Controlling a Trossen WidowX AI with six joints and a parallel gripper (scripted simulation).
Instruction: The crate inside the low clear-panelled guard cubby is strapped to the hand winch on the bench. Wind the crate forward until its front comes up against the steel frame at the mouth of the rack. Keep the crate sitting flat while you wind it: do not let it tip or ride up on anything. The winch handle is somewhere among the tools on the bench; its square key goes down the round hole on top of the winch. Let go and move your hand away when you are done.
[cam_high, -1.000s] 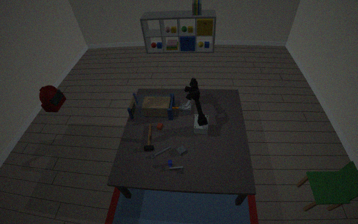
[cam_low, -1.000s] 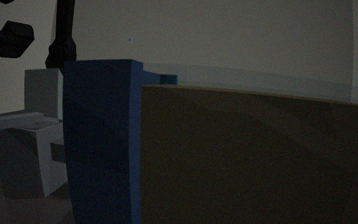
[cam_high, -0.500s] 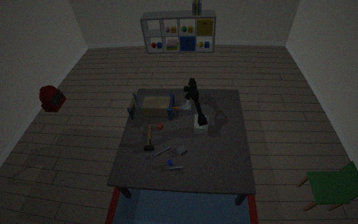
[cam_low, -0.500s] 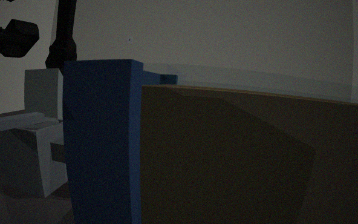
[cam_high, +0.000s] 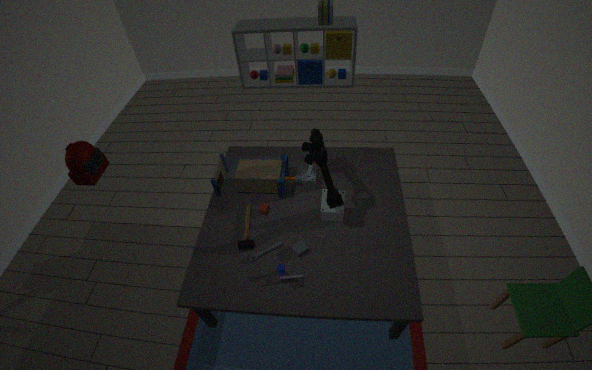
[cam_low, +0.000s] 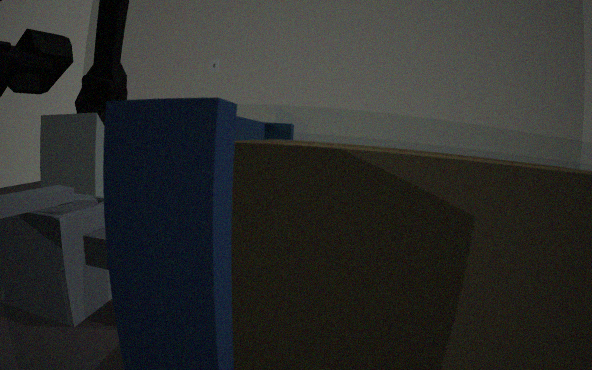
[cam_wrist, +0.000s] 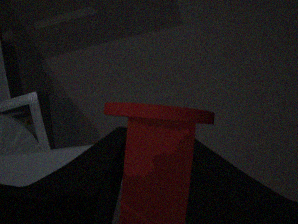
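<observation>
Now: gripper tip 4 cm to the right of the grey winch handle, 3 cm above it and 1 cm past it. From my gripper tip the other things lie so: red knob: 1 cm behind; grey winch: 10 cm to the left, 10 cm below, 2 cm behind; blue steel frame: 15 cm ahead, 11 cm to the left, 2 cm below.
</observation>
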